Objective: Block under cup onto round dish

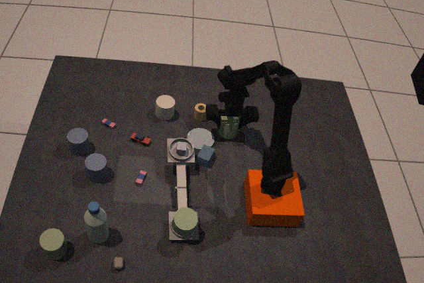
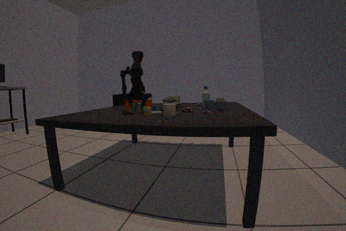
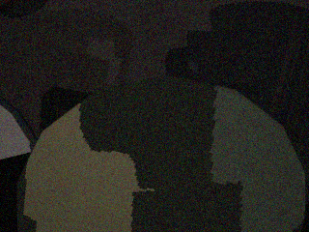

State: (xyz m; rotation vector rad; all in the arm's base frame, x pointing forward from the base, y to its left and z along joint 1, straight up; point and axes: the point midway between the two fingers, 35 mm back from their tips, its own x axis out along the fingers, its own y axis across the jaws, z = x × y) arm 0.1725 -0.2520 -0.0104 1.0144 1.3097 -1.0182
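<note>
The grey-blue block lies 140 mm ahead of my gripper tip, 190 mm to the left of it and 60 mm above it. From my gripper tip the other things lie so: cream cylinder: 240 mm ahead, 40 mm to the right, 10 mm above; then balance: 110 mm ahead, 310 mm to the left; then pale round dish: 90 mm ahead, 60 mm to the left, 20 mm below.
</note>
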